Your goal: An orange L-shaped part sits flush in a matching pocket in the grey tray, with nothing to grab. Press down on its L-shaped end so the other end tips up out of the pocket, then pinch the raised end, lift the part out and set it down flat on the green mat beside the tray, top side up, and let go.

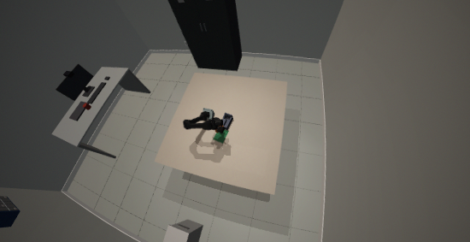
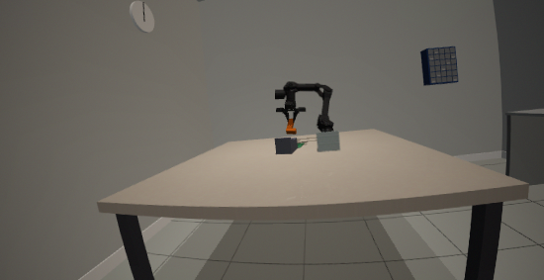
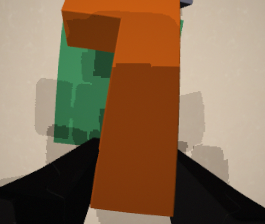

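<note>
Now: the green mat 160 mm below my gripper tip. The rest, counted from my gripper tip: orange L-shaped part: 10 mm behind, 40 mm to the left, 30 mm below.
</note>
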